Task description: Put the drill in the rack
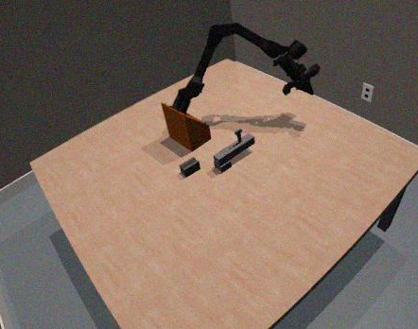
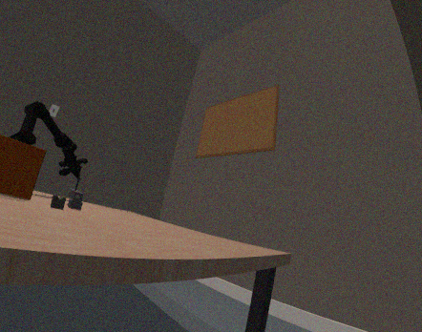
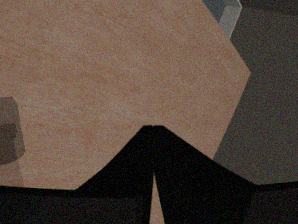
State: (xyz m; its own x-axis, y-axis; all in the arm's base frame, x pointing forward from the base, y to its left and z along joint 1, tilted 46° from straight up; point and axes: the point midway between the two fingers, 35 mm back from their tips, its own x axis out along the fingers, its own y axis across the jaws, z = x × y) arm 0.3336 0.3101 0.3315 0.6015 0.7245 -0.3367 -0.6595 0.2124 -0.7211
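Now: the drill 80 mm behind my gripper tip, 430 mm to the right of it and 90 mm below it.
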